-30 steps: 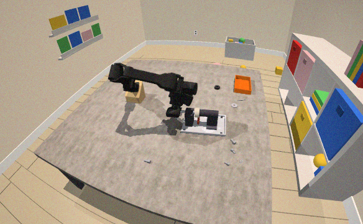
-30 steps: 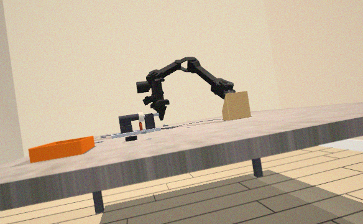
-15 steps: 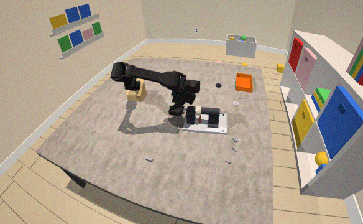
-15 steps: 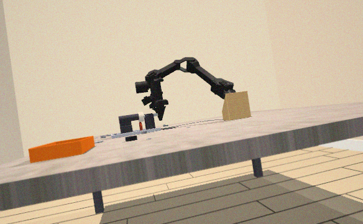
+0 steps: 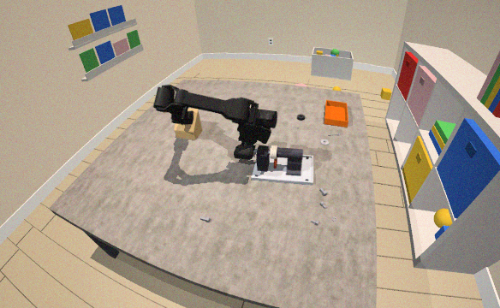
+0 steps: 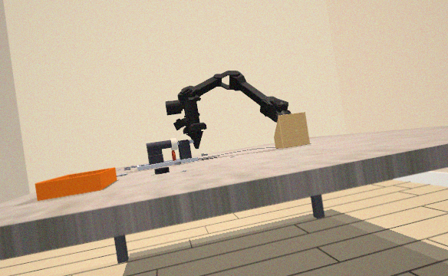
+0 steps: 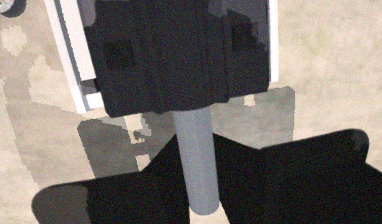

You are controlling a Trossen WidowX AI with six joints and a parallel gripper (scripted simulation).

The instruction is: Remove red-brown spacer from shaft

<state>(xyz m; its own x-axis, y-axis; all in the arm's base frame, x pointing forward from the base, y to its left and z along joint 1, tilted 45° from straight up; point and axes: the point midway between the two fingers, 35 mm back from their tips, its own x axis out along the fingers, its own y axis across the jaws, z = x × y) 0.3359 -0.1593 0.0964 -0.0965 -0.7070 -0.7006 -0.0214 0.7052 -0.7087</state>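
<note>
Now: the shaft 7 cm ahead of my gripper tip and 3 cm above it. Also, from my gripper tip: black disc 38 cm to the left, 18 cm ahead, 4 cm below; red-brown spacer 10 cm ahead, 1 cm below; orange tray 44 cm to the left, 37 cm ahead, 4 cm below.
</note>
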